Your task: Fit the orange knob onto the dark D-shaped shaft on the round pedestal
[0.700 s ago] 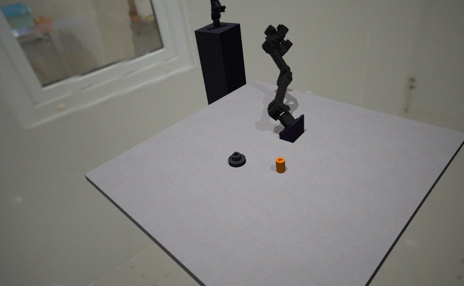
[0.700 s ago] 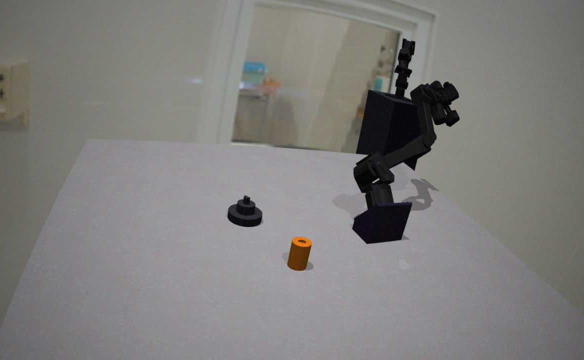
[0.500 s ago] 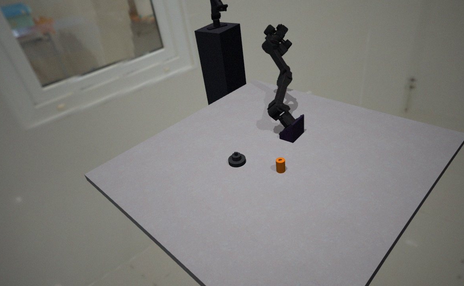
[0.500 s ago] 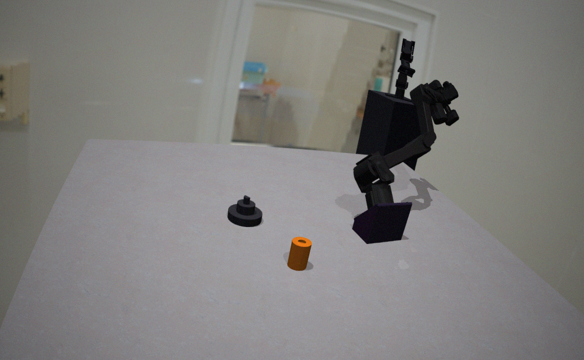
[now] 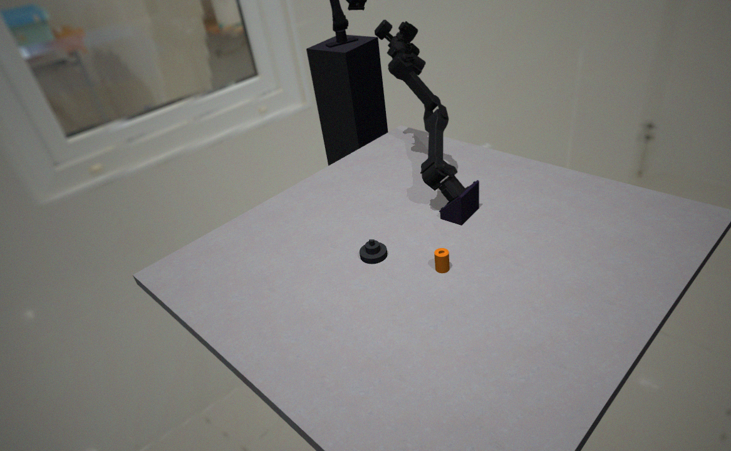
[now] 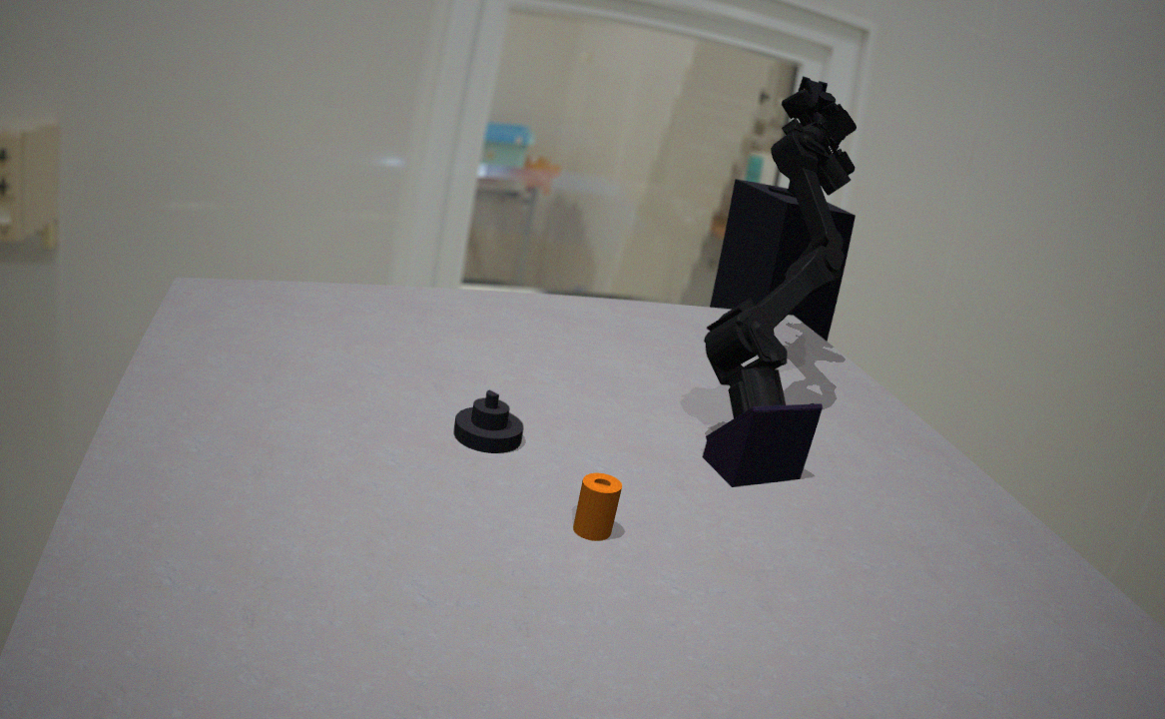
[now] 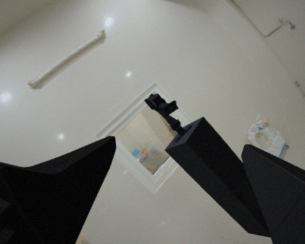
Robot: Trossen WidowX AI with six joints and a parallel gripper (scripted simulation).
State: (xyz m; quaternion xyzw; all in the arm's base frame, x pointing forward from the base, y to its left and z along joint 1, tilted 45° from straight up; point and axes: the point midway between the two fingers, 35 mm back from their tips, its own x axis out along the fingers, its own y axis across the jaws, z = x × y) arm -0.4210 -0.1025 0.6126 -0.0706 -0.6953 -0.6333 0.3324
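Now: the orange knob 720 mm ahead of my gripper tip, 630 mm to the left of it and 400 mm below it. Round my gripper tip: round pedestal 770 mm ahead, 410 mm to the left, 400 mm below.
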